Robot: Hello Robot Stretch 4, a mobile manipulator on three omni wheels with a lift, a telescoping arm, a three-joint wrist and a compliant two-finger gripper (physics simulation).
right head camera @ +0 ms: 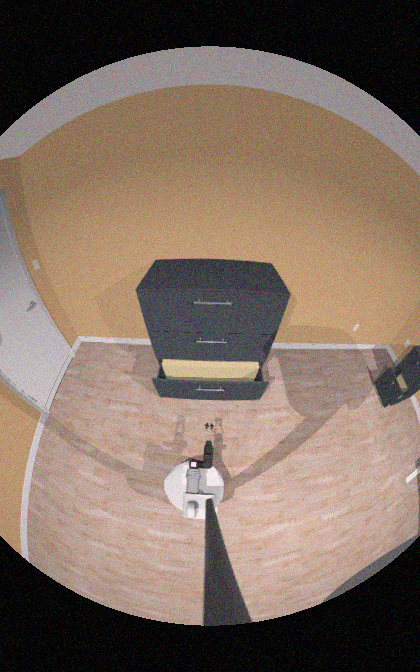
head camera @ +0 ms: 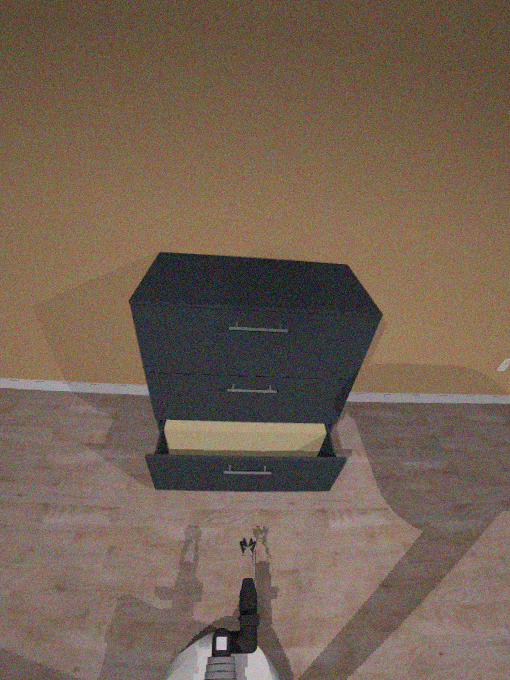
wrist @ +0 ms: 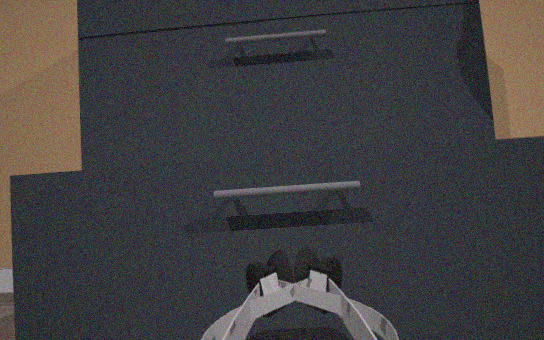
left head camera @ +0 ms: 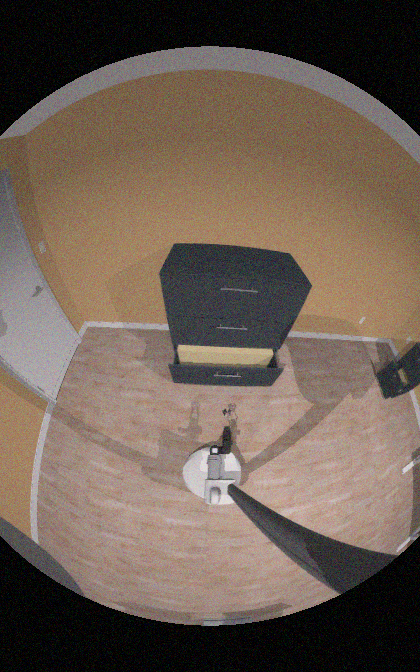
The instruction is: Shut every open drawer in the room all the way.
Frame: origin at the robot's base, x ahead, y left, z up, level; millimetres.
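Seen in the pictures: gripper, between the fingertips: (right head camera: 208,422) (head camera: 247,537) (wrist: 293,269) (left head camera: 226,408).
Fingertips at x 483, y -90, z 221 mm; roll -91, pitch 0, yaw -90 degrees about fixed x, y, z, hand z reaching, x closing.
Observation:
Offsets run from my fingertips to a thing's top centre. "spot": to the spot under its first point.
A dark chest of drawers {spot: dx +664, dy +43, dz +780 mm} (head camera: 247,282) (left head camera: 227,257) (right head camera: 212,274) stands against the orange wall. Its bottom drawer {spot: dx +278, dy +270, dz -43 mm} (head camera: 189,475) (left head camera: 195,375) (right head camera: 175,389) (wrist: 125,260) is pulled out, with the pale inside showing; its upper two drawers are flush. A second dark cabinet (left head camera: 413,362) (right head camera: 414,364) is cut off at the right edge; its drawer (left head camera: 386,384) (right head camera: 385,390) looks open, with a pale inside. My gripper (head camera: 248,544) (left head camera: 226,412) (right head camera: 209,426) (wrist: 293,269) is shut and empty, in front of the bottom drawer, apart from it in the head view. In the wrist view its fingertips show below that drawer's bar handle {spot: dx +240, dy -1, dz +58 mm} (wrist: 287,189).
My round white base (left head camera: 195,472) (right head camera: 175,485) stands on the wood floor in front of the chest. A grey door {spot: dx +302, dy +1760, dz +480 mm} (left head camera: 30,325) (right head camera: 22,340) is at the left. A white baseboard (head camera: 71,386) runs along the wall. Shadows cross the floor at the right.

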